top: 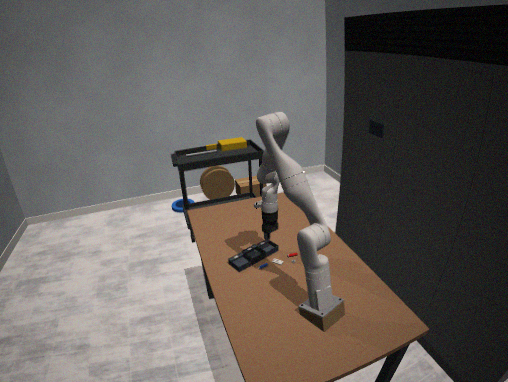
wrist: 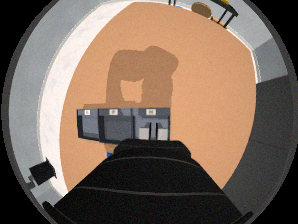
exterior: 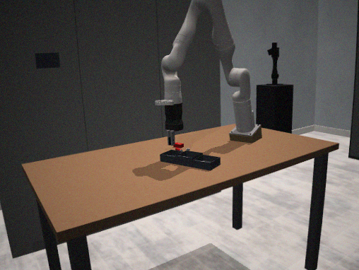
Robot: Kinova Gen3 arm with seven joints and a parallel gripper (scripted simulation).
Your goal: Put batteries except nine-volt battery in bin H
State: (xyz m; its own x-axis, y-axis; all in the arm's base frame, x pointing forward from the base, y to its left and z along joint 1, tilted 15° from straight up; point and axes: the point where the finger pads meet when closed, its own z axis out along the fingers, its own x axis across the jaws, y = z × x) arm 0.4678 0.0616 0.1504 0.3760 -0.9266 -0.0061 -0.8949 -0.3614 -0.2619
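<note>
Right now the long bin is 40 mm behind my hand, 80 mm to the left of it and 70 mm below it. The rest, counted from my hand: blue battery: 130 mm behind, 60 mm to the left, 80 mm below; then red piece: 90 mm behind, 100 mm to the right, 80 mm below; then white piece: 120 mm behind, 20 mm to the right, 80 mm below.
</note>
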